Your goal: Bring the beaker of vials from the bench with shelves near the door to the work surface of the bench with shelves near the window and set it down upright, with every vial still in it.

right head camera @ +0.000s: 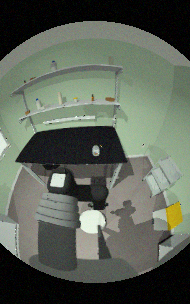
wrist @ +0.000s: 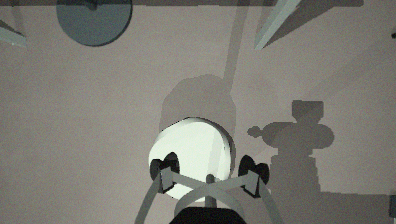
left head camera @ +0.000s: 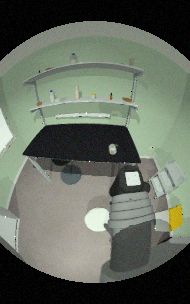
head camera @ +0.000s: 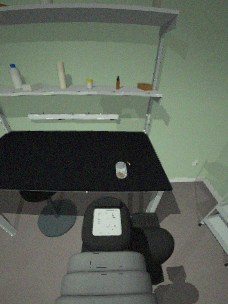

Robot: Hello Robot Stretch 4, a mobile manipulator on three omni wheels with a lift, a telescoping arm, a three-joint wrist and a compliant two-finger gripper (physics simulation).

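A clear beaker [head camera: 121, 170] [left head camera: 112, 149] [right head camera: 96, 150] with orange-brown vials at its bottom stands, apparently upright, on the black top of the bench with shelves [head camera: 60, 160] [left head camera: 75, 140] [right head camera: 65, 145], near its front right part. A small orange vial [head camera: 128, 163] lies on the bench just behind and right of the beaker. Which of the two benches this is, I cannot tell. My gripper [wrist: 208, 166] is partly open with nothing between its fingers. It points down over the floor in front of the bench, apart from the beaker. The head view hides its fingertips.
A stool base [head camera: 57, 217] [wrist: 95, 25] stands under the bench's front left. A bench leg [wrist: 275, 25] is ahead on the right. A white round disc [left head camera: 97, 220] [right head camera: 92, 221] [wrist: 190, 137] lies below the gripper. A white cart [left head camera: 169, 180] [right head camera: 164, 177] stands at the right.
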